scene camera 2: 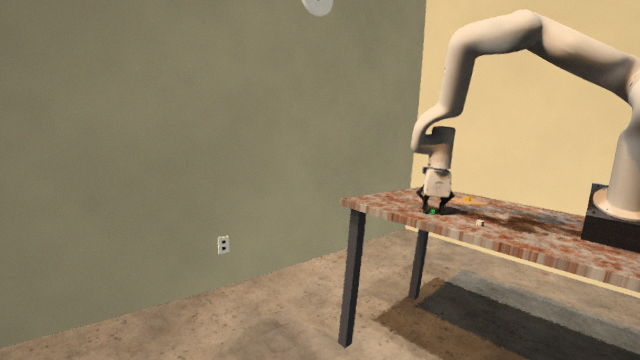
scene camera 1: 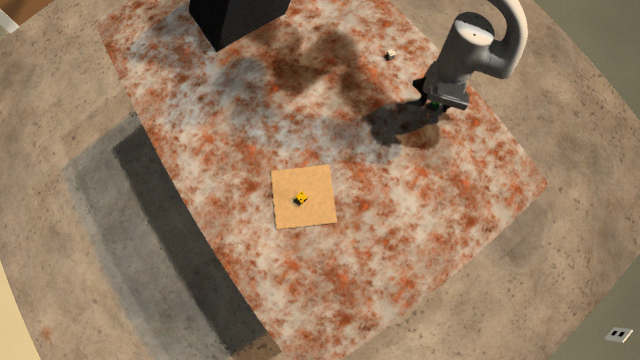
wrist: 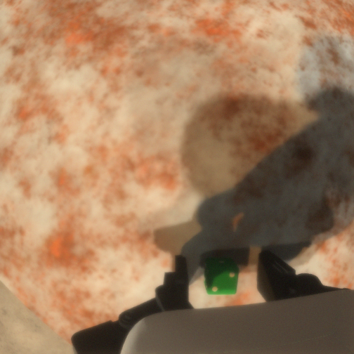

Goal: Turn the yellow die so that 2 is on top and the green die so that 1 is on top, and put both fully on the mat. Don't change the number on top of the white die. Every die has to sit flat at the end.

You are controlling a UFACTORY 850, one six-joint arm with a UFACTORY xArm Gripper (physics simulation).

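Note:
The green die (scene camera 1: pixel 435 105) (scene camera 2: pixel 432 212) (wrist: pixel 221 284) rests on the table between the spread fingers of my gripper (scene camera 1: pixel 434 106) (scene camera 2: pixel 434 211) (wrist: pixel 221 272). The gripper is open, low over the table, with a gap on each side of the die in the wrist view. Two pips show on the die's face toward the wrist camera. The yellow die (scene camera 1: pixel 301 198) (scene camera 2: pixel 468 198) rests on the tan mat (scene camera 1: pixel 320 180) (scene camera 2: pixel 478 202); its number is too small to read surely. The white die (scene camera 1: pixel 390 54) (scene camera 2: pixel 480 223) rests on the table, off the mat; its number is unclear.
The mottled red and white table (scene camera 1: pixel 400 240) (scene camera 2: pixel 395 212) carries the dice and mat. The arm's black base block (scene camera 1: pixel 235 20) (scene camera 2: pixel 610 232) stands at its far end. The white die is on the base side of my gripper. A table edge lies close beyond the gripper.

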